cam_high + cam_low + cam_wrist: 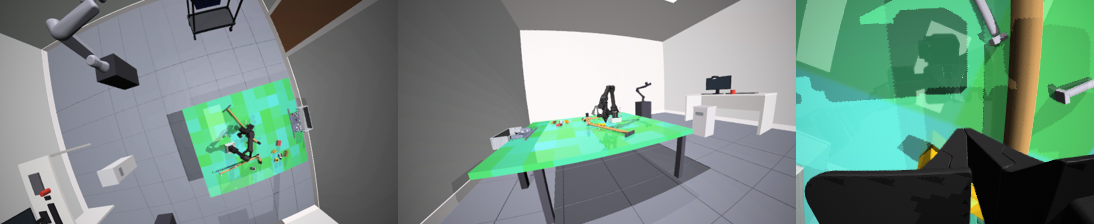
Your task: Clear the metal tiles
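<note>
Now: the long scraper 5 cm to the left of my gripper tip, 3 cm ahead of it and 1 cm above it. From my gripper tip the other things lie so: red block: 51 cm ahead, 34 cm to the right, 4 cm below; red-handled tool: 23 cm to the right, 12 cm ahead, 5 cm below; yellow piece: 6 cm to the right, 4 cm ahead, 3 cm below.
</note>
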